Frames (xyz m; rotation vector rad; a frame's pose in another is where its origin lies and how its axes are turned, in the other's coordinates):
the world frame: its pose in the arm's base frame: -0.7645 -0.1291 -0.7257 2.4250 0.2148 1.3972
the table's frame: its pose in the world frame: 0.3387 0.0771 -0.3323 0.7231 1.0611 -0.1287
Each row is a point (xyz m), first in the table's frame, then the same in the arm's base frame.
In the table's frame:
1: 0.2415 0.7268 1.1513
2: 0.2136 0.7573 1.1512
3: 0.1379 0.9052 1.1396
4: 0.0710 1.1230 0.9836
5: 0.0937 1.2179 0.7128
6: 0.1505 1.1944 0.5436
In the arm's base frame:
1: 0.1867 0.3162 0.5359
2: 0.2181 0.2923 0.5236
3: 0.3353 0.1744 0.5133
4: 0.3974 -0.0944 0.5008
5: 0.2693 -0.3518 0.4875
6: 0.1193 -0.4513 0.4835

